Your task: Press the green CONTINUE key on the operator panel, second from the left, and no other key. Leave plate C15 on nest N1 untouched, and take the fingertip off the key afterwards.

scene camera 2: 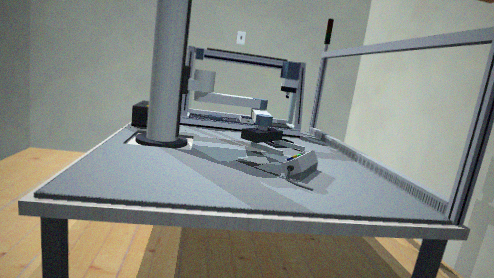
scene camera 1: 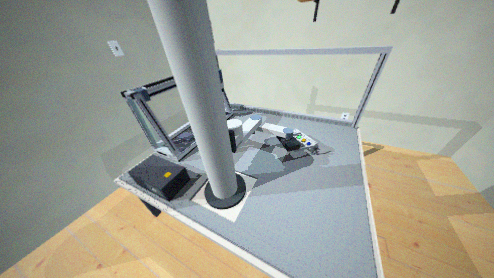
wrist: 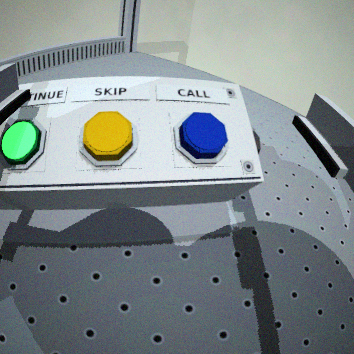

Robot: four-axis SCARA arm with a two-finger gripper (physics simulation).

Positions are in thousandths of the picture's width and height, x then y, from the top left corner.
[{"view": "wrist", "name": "my gripper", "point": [459, 227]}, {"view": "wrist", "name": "blue CALL key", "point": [569, 380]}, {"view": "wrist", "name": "yellow SKIP key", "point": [304, 380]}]
